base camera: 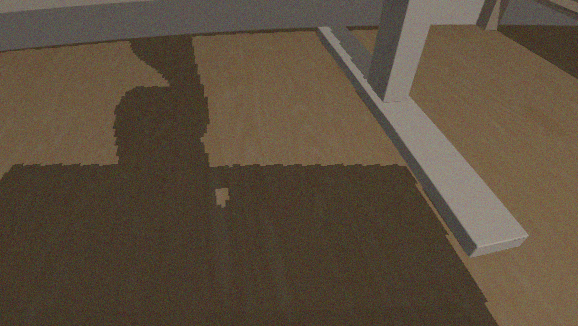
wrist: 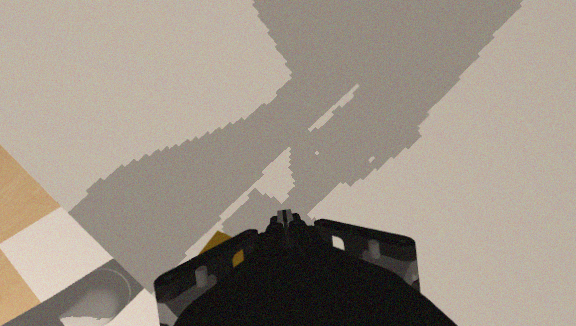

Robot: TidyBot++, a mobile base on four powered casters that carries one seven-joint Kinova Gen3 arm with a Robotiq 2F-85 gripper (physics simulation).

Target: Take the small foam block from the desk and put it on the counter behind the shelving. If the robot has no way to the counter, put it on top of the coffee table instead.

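Frame: origin at the arm's base, x up, y right, z ahead, level; metres.
Where they show: gripper, between the fingertips: (wrist: 285, 219).
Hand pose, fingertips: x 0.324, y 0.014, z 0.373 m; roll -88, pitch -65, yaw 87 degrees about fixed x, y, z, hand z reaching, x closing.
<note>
After its pixels a point has its place.
The foam block (wrist: 218, 240) {x 0.339, y -0.008, z 0.315 m} is yellow and shows in part at the lower left of centre in the wrist view. The rest of it is hidden behind my gripper's left finger, and a bit of yellow shows through that finger's linkage. My gripper (wrist: 285, 219) {x 0.324, y 0.014, z 0.373 m} is shut, its fingertips together with nothing between them. It is over the pale desk top (wrist: 125, 75) {x 0.324, y -0.183, z 0.320 m}, with the block to its left side. Whether the finger touches the block cannot be told. The counter, the shelving and the coffee table cannot be made out in either view.
In the base view, a pale leg (base camera: 406, 60) {x -0.288, y 0.229, z 0.608 m} stands on a long foot (base camera: 450, 165) at the right, on the wooden floor (base camera: 295, 100) {x -0.396, y 0.048, z 0.647 m}. A grey panel (base camera: 200, 20) {x -0.362, y -0.188, z 0.989 m} runs along the top. In the wrist view, white and grey parts lie beyond the desk edge at the lower left.
</note>
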